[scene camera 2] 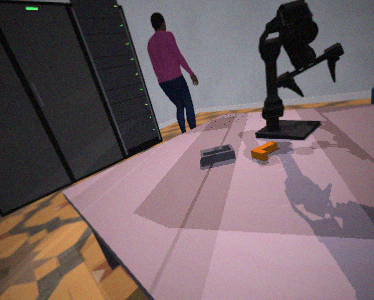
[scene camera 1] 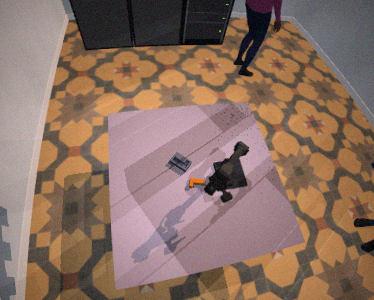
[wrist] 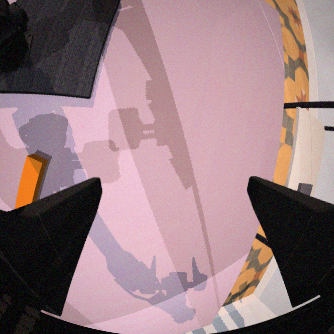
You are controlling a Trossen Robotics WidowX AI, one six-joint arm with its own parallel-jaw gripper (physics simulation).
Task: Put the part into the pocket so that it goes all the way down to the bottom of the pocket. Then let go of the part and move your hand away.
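Frame: origin at the arm's base, x ahead, y left, z up, level; metres.
Where they show: gripper, fingertip midpoint: [scene camera 2: 318, 89] [scene camera 1: 221, 194] [wrist: 176, 184]; arm's base, origin of the base link: [scene camera 2: 272, 128] [wrist: 13, 52].
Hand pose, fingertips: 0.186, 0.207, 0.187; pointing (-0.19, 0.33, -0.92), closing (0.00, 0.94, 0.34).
Note:
Each offset is from my fingertips to the centre of the thing, as dx, dy, dz. "pt": to the spot under its first point. Level surfaces: height alone.
The orange L-shaped part @(+0.055, -0.168, -0.195) [scene camera 1: 196, 181] [scene camera 2: 264, 151] lies flat on the table between the arm's base and the pocket block. In the wrist view a piece of the part @(pt +0.033, -0.172, -0.180) [wrist: 28, 180] shows at the left, partly hidden behind the left finger. The grey pocket block @(+0.106, -0.366, -0.192) [scene camera 1: 179, 163] [scene camera 2: 218, 156] sits apart from the part, and its recess faces up; it does not show in the wrist view. My gripper [scene camera 1: 218, 193] [scene camera 2: 318, 88] [wrist: 176, 184] is wide open and empty, high above the table and off to one side of the part.
The arm's dark base plate [scene camera 2: 287, 131] [wrist: 65, 65] stands on the pink table @(dz -0.210) [scene camera 1: 150, 130] [scene camera 2: 130, 185] [wrist: 225, 75], near the part. Shadows of the arm fall across the table. Dark cabinets [scene camera 1: 155, 22] [scene camera 2: 45, 90] and a person [scene camera 1: 255, 30] [scene camera 2: 167, 60] are beyond it.

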